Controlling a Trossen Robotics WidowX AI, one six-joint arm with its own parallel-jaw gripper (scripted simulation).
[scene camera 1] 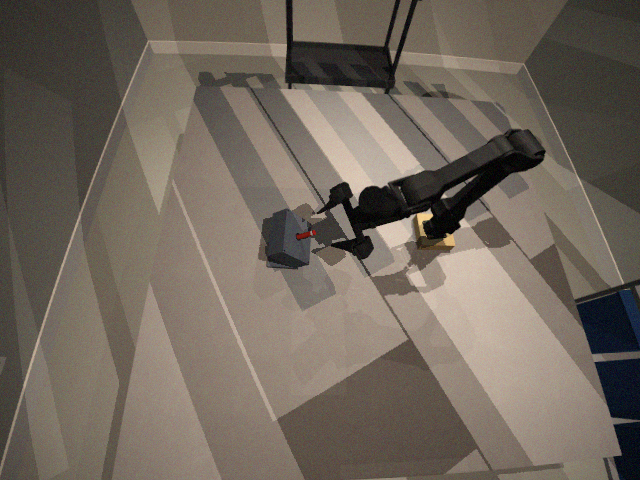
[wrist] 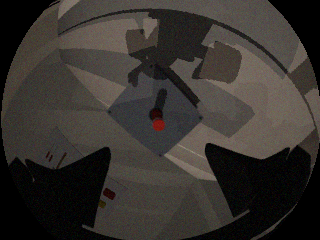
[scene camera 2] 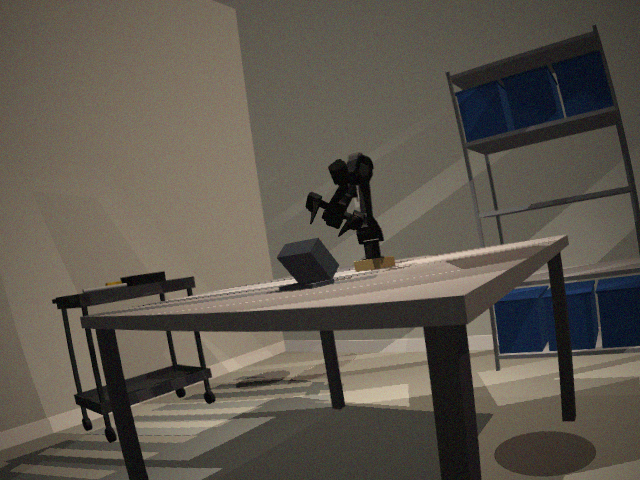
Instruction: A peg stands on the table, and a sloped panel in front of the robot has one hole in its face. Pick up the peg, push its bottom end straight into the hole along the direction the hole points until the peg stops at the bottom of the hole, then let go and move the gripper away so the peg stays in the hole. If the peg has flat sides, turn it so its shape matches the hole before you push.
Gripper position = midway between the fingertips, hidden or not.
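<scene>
Open and holding nothing, the gripper (scene camera 1: 324,229) is visible in the wrist view too, the gripper (wrist: 158,151), and again in scene camera 2, the gripper (scene camera 2: 324,229). The scene has a grey-blue panel block (scene camera 1: 285,224) as well; the wrist view shows the block (wrist: 151,89), and scene camera 2 shows the block (scene camera 2: 309,260).
</scene>
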